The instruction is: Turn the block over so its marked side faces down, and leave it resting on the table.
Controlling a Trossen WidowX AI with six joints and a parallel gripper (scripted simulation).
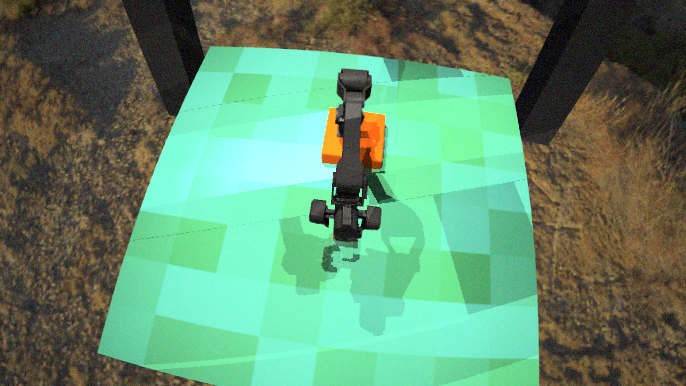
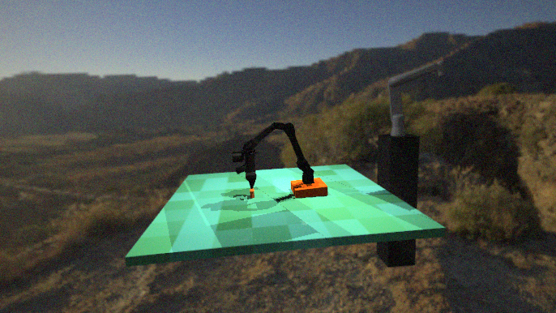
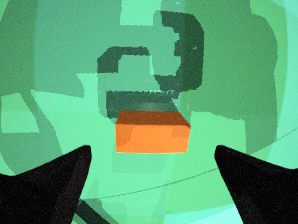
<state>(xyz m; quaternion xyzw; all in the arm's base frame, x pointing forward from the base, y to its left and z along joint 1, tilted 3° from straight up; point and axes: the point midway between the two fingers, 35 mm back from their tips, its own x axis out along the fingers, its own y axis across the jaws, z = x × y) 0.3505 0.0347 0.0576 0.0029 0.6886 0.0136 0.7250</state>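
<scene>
Right now my gripper tip is 40 mm above the orange block and 10 mm past it.
</scene>
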